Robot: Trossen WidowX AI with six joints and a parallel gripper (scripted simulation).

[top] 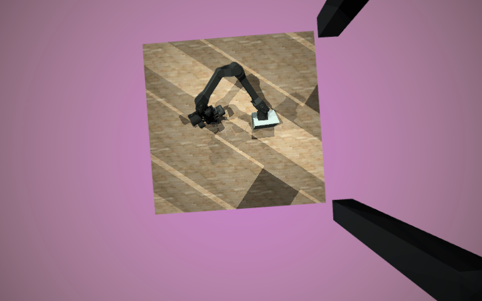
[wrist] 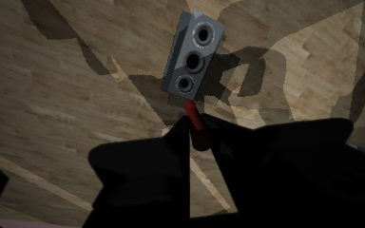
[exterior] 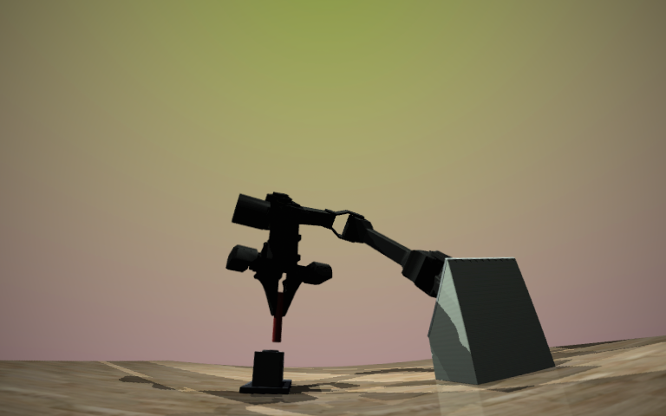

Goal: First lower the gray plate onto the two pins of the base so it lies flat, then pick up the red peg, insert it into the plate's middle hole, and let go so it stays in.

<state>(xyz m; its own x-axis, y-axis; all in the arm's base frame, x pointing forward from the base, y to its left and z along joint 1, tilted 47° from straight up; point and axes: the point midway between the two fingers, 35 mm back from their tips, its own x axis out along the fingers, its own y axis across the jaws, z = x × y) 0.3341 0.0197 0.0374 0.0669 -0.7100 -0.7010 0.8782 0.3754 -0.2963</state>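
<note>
Now: the gray plate 7 cm below my gripper tip, 5 cm to the right of it and 2 cm ahead of it. Round my gripper tip: red peg right at my gripper tip.
</note>
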